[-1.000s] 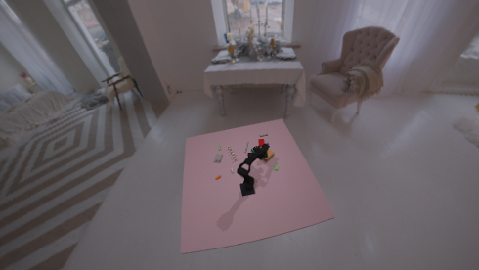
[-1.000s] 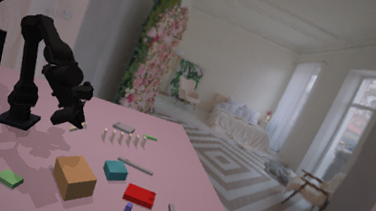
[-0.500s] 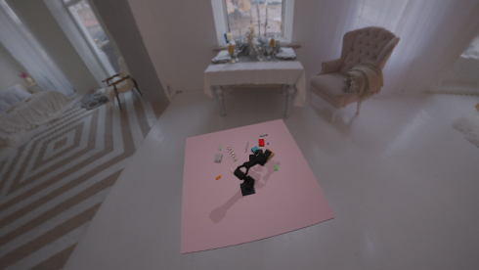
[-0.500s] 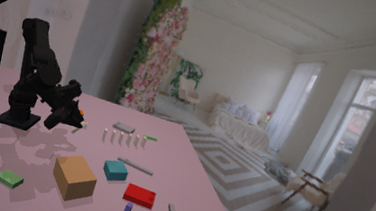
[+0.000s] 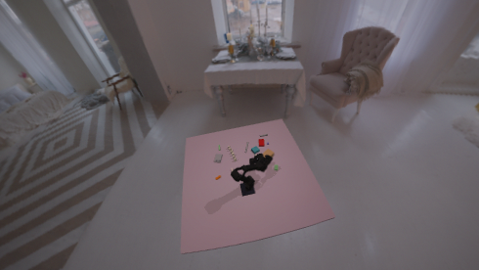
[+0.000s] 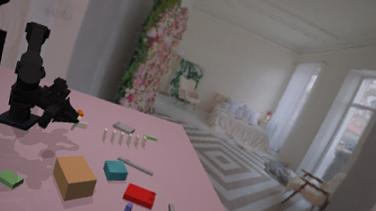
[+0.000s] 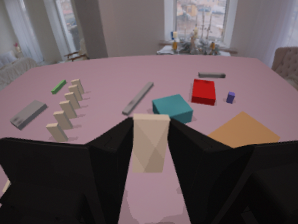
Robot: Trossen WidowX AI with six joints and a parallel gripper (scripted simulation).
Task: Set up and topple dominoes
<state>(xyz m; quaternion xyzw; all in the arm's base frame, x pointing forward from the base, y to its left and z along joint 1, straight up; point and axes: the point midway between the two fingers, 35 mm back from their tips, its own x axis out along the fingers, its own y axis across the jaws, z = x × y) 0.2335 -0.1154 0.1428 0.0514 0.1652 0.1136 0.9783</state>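
The teal block is 17 cm ahead of my gripper tip, 13 cm below it and 1 cm to the right of it. The rest, counted from my gripper tip: tan cube 13 cm to the right, 12 cm below, 6 cm ahead; green tile 19 cm to the right, 14 cm below, 8 cm behind; grey bar 23 cm ahead, 14 cm below, 8 cm to the left.
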